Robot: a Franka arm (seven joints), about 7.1 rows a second.
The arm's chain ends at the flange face. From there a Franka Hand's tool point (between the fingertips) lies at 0.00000 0.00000 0.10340 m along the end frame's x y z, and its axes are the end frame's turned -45 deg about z.
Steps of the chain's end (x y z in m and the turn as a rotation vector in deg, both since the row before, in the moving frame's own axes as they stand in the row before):
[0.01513 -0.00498 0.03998 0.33 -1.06 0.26]
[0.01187 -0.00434 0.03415 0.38 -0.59 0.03]
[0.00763 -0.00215 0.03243 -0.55 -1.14 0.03]
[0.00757 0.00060 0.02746 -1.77 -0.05 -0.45]
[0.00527 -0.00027 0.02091 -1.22 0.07 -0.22]
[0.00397 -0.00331 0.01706 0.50 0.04 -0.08]
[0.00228 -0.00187 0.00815 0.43 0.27 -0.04]
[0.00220 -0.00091 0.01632 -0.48 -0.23 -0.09]
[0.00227 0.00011 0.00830 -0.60 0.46 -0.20]
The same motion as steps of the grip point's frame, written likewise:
[0.01329 0.00540 0.03996 0.98 -0.52 0.26]
[0.01119 0.00409 0.03414 0.69 -0.15 0.03]
[0.00476 0.00312 0.03240 0.42 -1.20 0.03]
[0.00262 0.00798 0.02741 -1.22 -1.29 -0.45]
[0.00245 0.00518 0.02089 -0.91 -0.81 -0.22]
[0.00584 -0.00012 0.01706 0.33 0.38 -0.08]
[0.00383 0.00009 0.00815 0.11 0.49 -0.04]
[0.00129 0.00123 0.01632 -0.18 -0.50 -0.09]
[0.00135 0.00304 0.00829 -0.75 -0.10 -0.20]

